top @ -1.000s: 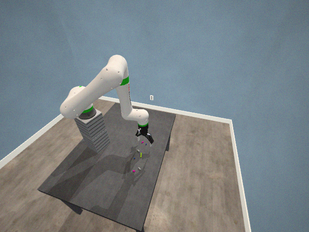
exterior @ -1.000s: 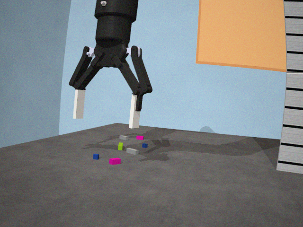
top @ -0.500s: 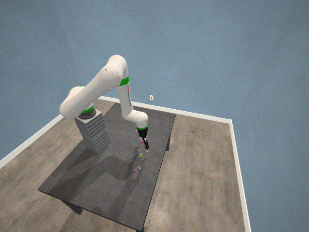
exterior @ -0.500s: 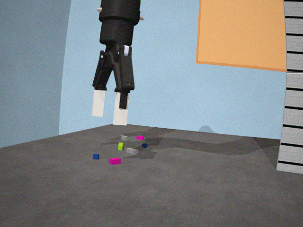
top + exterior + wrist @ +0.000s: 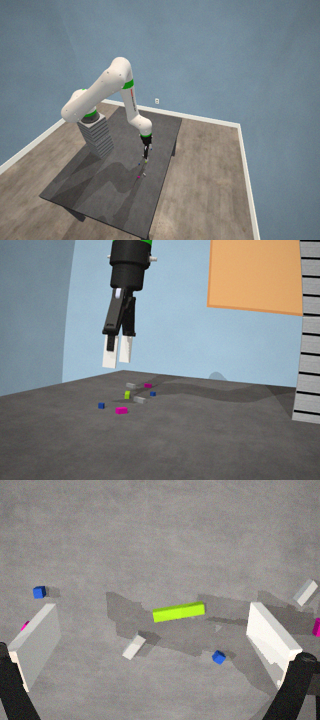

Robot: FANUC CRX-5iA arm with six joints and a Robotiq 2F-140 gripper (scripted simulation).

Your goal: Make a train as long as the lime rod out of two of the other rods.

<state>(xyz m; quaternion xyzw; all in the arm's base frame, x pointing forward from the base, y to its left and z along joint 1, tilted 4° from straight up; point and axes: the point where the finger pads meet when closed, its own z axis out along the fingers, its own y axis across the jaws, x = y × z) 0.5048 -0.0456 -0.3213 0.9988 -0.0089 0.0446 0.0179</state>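
The lime rod is 20 mm behind my hand, 20 mm to the right of it and 80 mm below it.
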